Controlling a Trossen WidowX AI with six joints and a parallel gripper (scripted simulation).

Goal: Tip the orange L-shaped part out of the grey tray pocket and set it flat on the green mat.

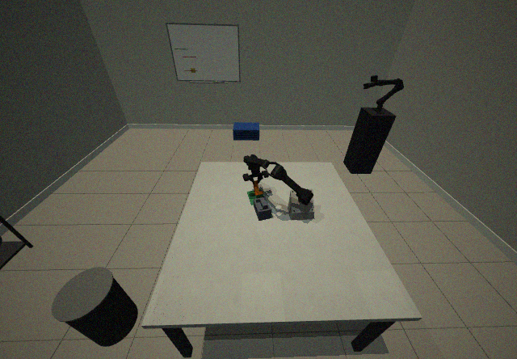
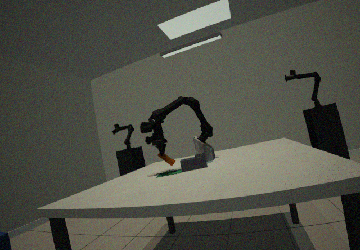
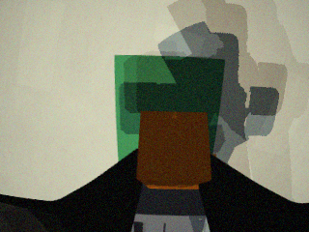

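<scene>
Right now my gripper tip is 10 mm past the green mat, 20 mm to the right of it and 130 mm above it. From my gripper tip the other things lie so: orange L-shaped part: 20 mm behind, 20 mm to the left, 30 mm below; dark grey tray: 50 mm behind, 170 mm to the left, 130 mm below.
</scene>
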